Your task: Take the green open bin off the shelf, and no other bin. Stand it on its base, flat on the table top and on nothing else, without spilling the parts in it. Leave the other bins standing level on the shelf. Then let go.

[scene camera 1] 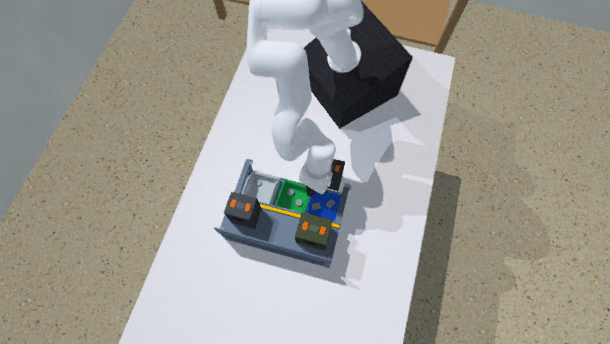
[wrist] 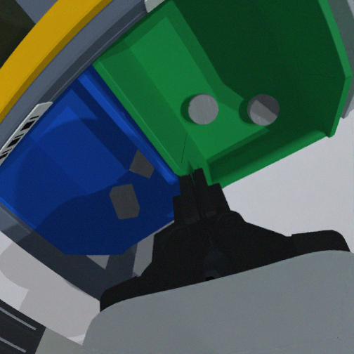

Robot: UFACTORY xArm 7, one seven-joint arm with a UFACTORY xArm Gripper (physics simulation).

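Seen in the pictures: gripper, fingertip midpoint: [scene camera 1: 310, 193]; arm's base at its link origin: [scene camera 1: 344, 56].
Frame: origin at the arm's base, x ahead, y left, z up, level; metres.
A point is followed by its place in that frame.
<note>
The green open bin [scene camera 1: 294, 195] @[x 0.507, y -0.124, z -0.159 m] [wrist: 165, 65] stands on the shelf [scene camera 1: 285, 227] @[x 0.646, y -0.132, z -0.074 m] between the grey bin [scene camera 1: 262, 190] @[x 0.500, y -0.243, z -0.167 m] and the blue bin [scene camera 1: 325, 204] @[x 0.525, y -0.009, z -0.167 m] [wrist: 60, 165]. Two round grey parts [wrist: 203, 109] [wrist: 263, 109] lie in the green bin. The blue bin holds two dark grey parts [wrist: 141, 164] [wrist: 124, 201]. My gripper [wrist: 196, 187] is shut and empty. Its fingertips are at the front corner of the green bin, next to the blue bin's edge. Whether they touch the bin I cannot tell. In the scene view the arm's wrist partly hides the fingers.
A dark case [scene camera 1: 242, 208] @[x 0.632, y -0.258, z 0.047 m] and an olive case [scene camera 1: 313, 231] @[x 0.670, y -0.038, z 0.022 m] stand on the shelf's upper part, behind a yellow strip [scene camera 1: 280, 211] @[x 0.598, y -0.155, z -0.064 m] [wrist: 45, 45]. Another black case [scene camera 1: 338, 175] @[x 0.455, y 0.023, z -0.046 m] stands on the white table [scene camera 1: 225, 290] @[x 0.862, y -0.311, z -0.176 m] beside my wrist. The black robot base [scene camera 1: 370, 90] @[x 0.133, y 0.106, z -0.005 m] is at the far end.
</note>
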